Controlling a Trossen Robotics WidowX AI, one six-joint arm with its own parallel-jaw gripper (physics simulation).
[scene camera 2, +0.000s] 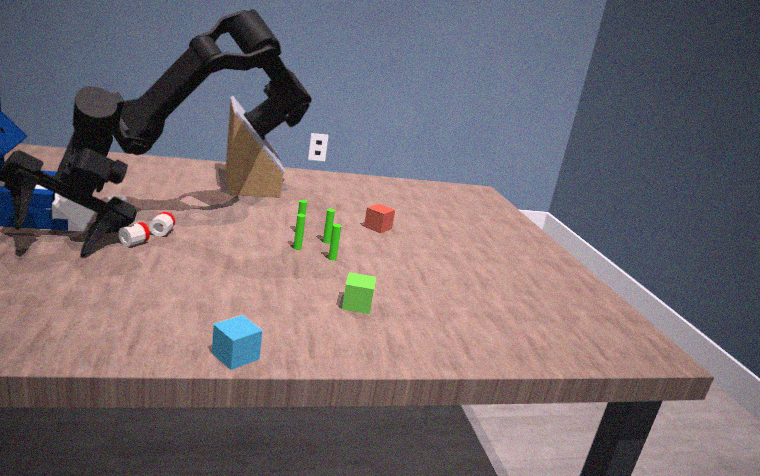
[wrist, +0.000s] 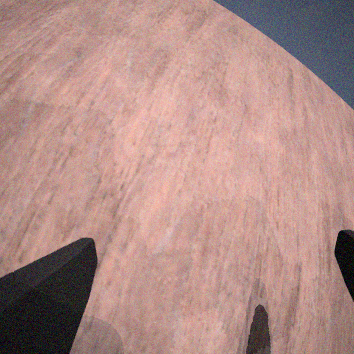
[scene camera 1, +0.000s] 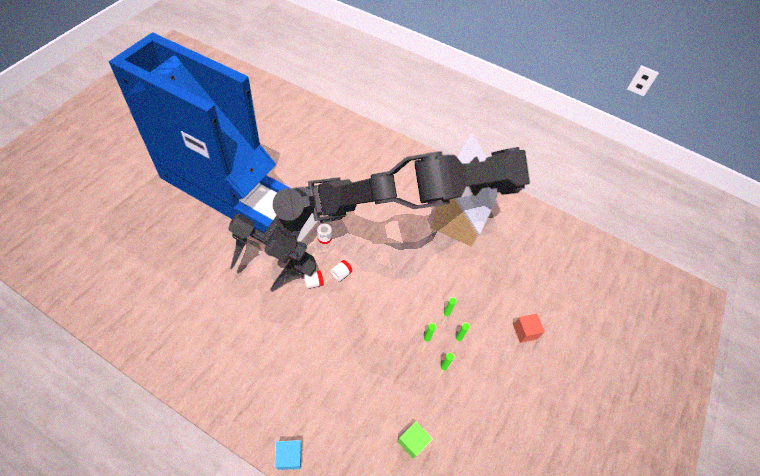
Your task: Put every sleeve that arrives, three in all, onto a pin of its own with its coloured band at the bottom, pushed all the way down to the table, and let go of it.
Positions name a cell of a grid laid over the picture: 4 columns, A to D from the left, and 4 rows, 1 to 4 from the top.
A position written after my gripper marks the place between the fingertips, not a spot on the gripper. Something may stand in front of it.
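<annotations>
My gripper is visible in scene camera 2 (A3), as is a blue cube, at scene camera 2 (B3). In scene camera 1, my gripper appears at scene camera 1 (B3) and the cube at scene camera 1 (B4). My gripper is also visible in the wrist view (C3); the cube is out of frame in the wrist view.
</annotations>
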